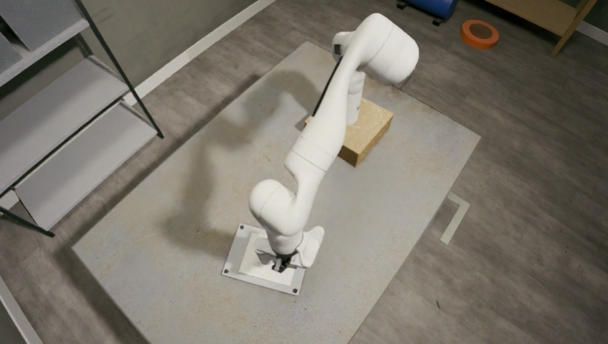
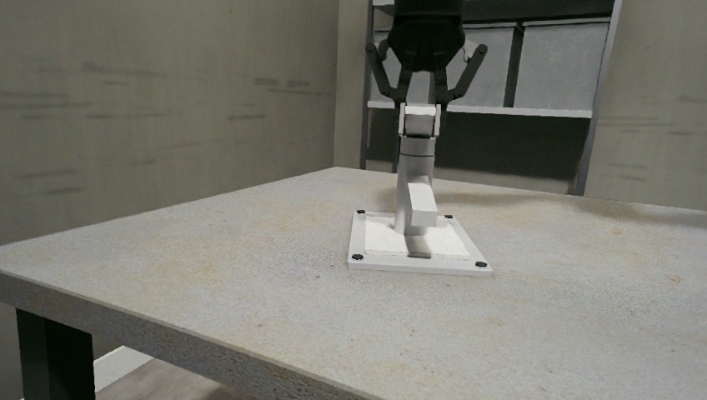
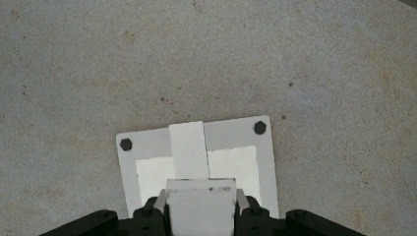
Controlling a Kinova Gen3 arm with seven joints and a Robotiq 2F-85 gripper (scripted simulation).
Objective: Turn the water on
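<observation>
The lever is 30 mm to the right of my hand, 10 mm below it and 10 mm ahead of it. The rest, counted from my hand: white tap: 70 mm below, 60 mm to the right, 10 mm ahead.
</observation>
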